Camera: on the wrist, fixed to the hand. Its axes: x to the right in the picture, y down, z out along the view.
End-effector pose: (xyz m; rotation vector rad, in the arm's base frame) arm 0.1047 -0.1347 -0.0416 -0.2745 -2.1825 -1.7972
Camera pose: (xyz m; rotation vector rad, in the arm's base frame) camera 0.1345 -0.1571 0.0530 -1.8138 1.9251 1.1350
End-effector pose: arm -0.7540 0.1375 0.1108 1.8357 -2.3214 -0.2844
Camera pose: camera -0.8322 0.1507 0.1744 2.9836 -0.3127 0.5332
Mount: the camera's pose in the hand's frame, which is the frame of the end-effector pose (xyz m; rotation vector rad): 0.0059 0.0926 -0.0415 0.4486 0.5163 -1.5304
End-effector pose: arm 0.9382 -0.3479 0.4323 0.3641 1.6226 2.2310
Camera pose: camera 0.9035 -0.4068 0.5076 -1.0855 1.6193 0.7790
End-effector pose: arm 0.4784 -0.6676 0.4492 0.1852 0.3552 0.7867
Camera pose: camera 0.4056 -0.5978 0.4365 0.0770 0.9815 -0.7977
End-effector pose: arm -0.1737 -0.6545 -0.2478 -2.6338 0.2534 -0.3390
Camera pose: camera -0.1908 -0.7545 -0.2548 -1.7204 -1.5314 -1.3119
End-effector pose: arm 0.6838 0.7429 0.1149 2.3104 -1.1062 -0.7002
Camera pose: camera 0.6612 0.6948 0.2016 -2.8150 -0.9135 0.1807
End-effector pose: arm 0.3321 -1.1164 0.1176 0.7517 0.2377 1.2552
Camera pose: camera 0.2399 -1.0848 0.1464 0.3692 1.2654 -0.1324
